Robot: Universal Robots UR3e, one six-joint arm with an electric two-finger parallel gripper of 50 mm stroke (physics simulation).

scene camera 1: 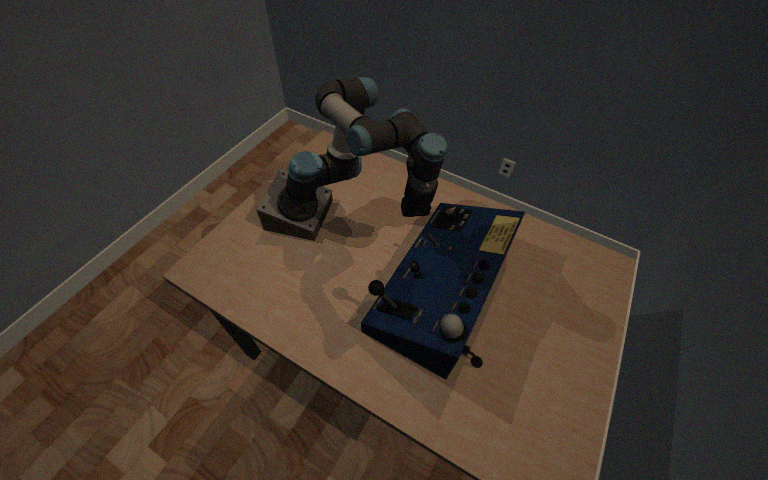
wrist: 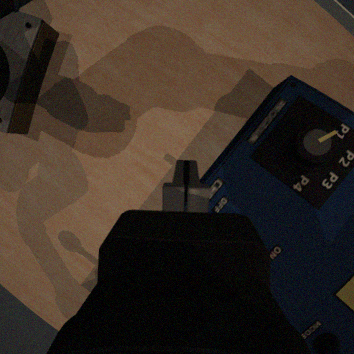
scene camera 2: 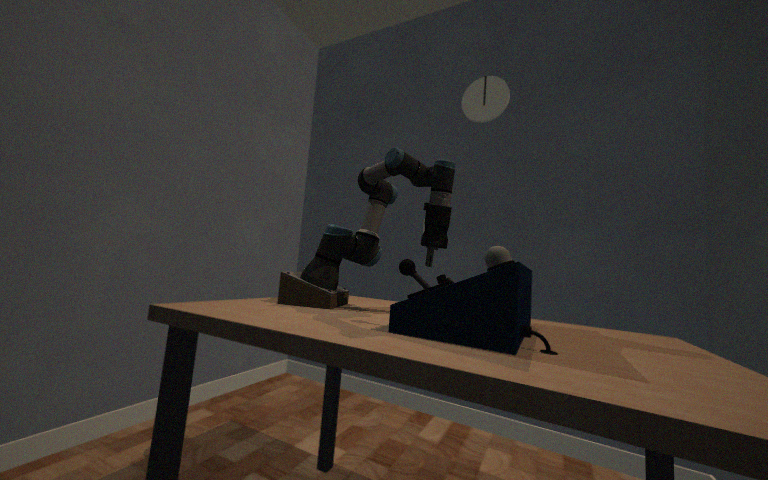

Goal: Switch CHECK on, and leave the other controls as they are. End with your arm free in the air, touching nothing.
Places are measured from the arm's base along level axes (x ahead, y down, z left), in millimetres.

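Pixels of known places: gripper, fingertip midpoint: [scene camera 1: 410, 213] [wrist: 185, 172] [scene camera 2: 428, 266]; arm's base, origin of the base link: [scene camera 1: 297, 205] [scene camera 2: 318, 283].
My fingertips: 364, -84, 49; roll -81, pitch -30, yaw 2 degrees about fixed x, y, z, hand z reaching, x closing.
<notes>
For each thing: its middle in the pictures, then the offset to it from my fingertips, as dx, dy, dz. "spot": a spot on its surface instead.
- blue control panel, body centre: [wrist: 246, 282] [scene camera 2: 474, 296] [scene camera 1: 446, 270] +151, +74, -93
- OFF label, surface spot: [wrist: 220, 204] spot: +63, +83, -22
- PROGRAM knob, body centre: [wrist: 316, 141] [scene camera 1: 450, 210] +100, +37, +94
- small black-knobbed lever, body centre: [scene camera 1: 416, 271] +78, +53, -145
- white ball, surface spot: [scene camera 2: 497, 256] [scene camera 1: 448, 334] spot: +209, -22, -317
- yellow label, surface spot: [scene camera 1: 498, 234] spot: +254, +4, +36
The blue control panel [scene camera 1: 433, 283] [scene camera 2: 464, 310] [wrist: 295, 215] stands on the table. Its CHECK lever [scene camera 1: 433, 240] is a thin grey stick near the panel's low edge and appears to lean toward the OFF side. In the wrist view the OFF label [wrist: 220, 204] and the ON label [wrist: 275, 252] show beside my gripper's dark body, and the lever itself is hidden. My gripper [scene camera 2: 429, 263] [wrist: 185, 172] is shut and empty, pointing down in the air beside the panel's low edge, near the CHECK label. In scene camera 1 its fingertips are hidden.
The PROGRAM knob [scene camera 1: 450, 211] [wrist: 317, 142] points at P1. A ball-topped lever [scene camera 1: 376, 287] [scene camera 2: 406, 267] rises at the near end. A small black-knobbed lever [scene camera 1: 415, 266], several black knobs, a white ball [scene camera 1: 451, 326] [scene camera 2: 497, 256] and a yellow label [scene camera 1: 498, 234] are on the panel.
</notes>
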